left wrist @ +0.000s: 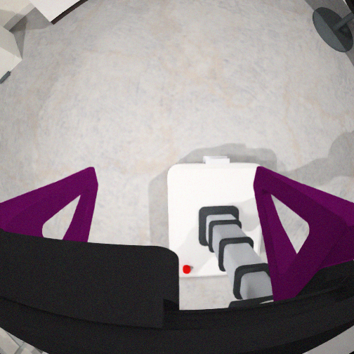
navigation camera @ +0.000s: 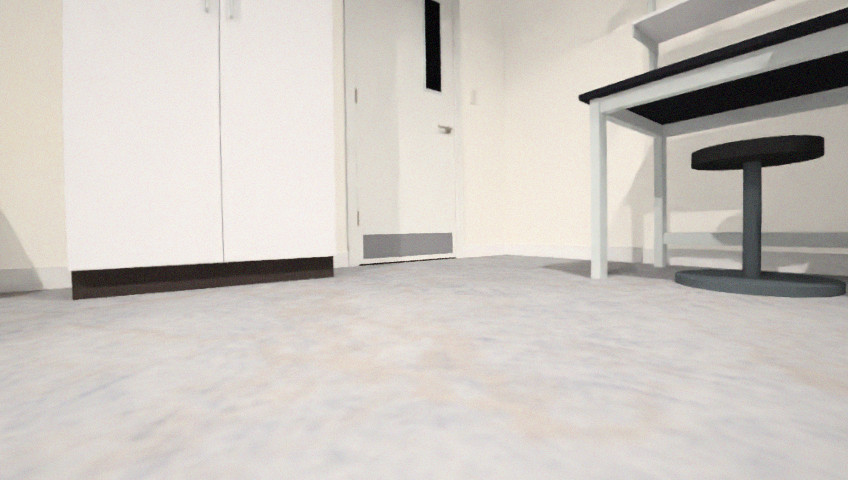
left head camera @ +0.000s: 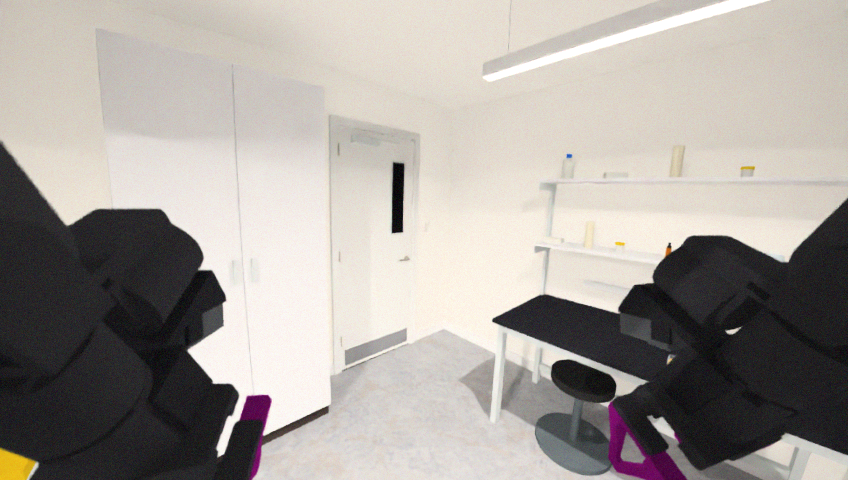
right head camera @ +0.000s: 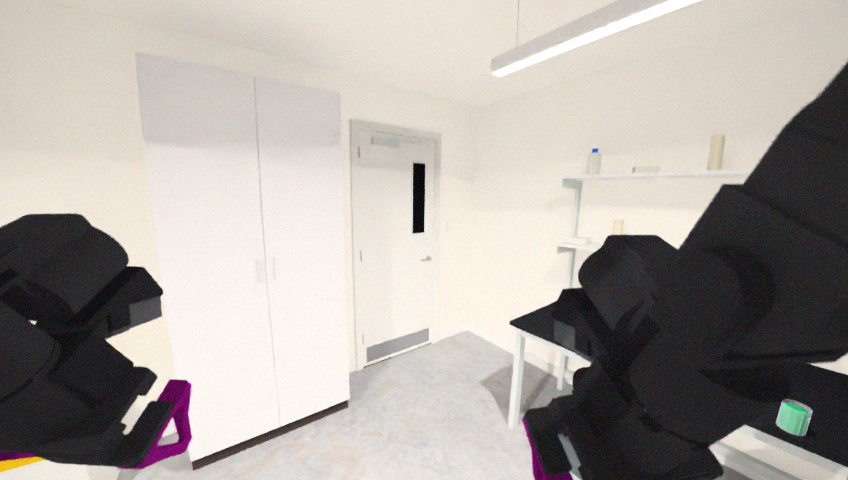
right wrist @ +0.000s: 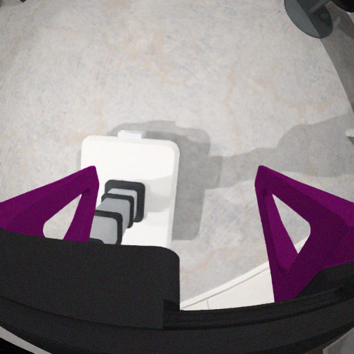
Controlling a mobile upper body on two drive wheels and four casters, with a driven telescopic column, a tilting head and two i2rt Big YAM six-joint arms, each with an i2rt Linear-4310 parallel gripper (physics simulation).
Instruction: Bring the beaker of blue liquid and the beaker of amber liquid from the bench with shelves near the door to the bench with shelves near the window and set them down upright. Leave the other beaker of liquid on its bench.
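The bench with shelves near the door has a black top (left head camera: 571,324) (right head camera: 535,318) (navigation camera: 714,62) and stands at the right in both head views and the navigation view. A beaker of green liquid (right head camera: 794,417) stands upright on it at the right of the right head view. The blue and amber beakers do not show; my right arm covers part of the bench top. My left gripper (left wrist: 175,175) is open and empty, high above the robot's base. My right gripper (right wrist: 176,174) is open and empty too, also high over the base and floor. The bench near the window does not show.
A black stool (left head camera: 583,380) (navigation camera: 756,151) stands at the bench's front. A tall white cabinet (left head camera: 279,237) (right head camera: 303,237) (navigation camera: 142,130) stands at the left, beside the door (left head camera: 368,237) (right head camera: 386,237) (navigation camera: 386,118). Shelves (left head camera: 654,180) (right head camera: 660,176) above the bench hold bottles and jars.
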